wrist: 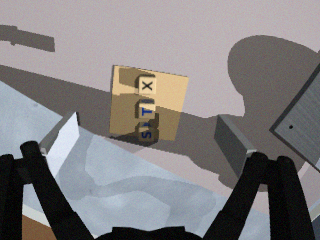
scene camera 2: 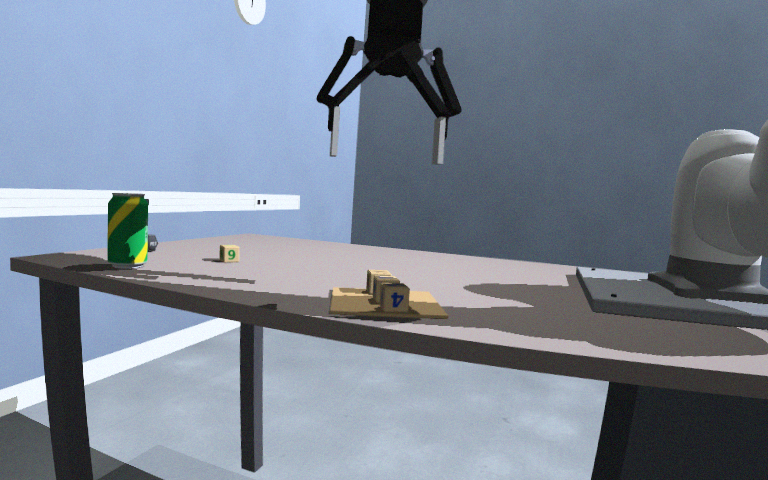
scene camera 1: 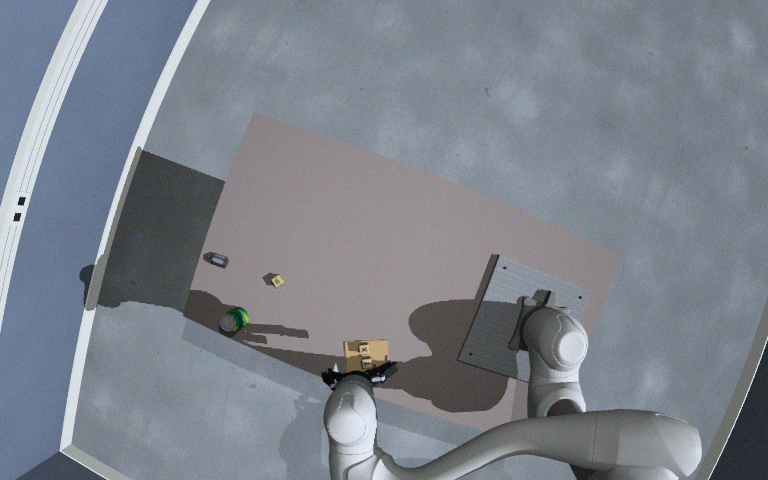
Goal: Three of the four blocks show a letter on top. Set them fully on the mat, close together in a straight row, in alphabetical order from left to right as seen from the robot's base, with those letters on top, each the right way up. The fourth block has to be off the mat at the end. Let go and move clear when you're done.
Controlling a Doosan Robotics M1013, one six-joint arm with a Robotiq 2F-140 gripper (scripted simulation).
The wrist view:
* my gripper: 147, 125
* tan mat: 170, 92
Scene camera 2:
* my gripper: 386, 159
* tan mat: 345, 301
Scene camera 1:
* my gripper: 361, 363
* tan mat: 378, 348
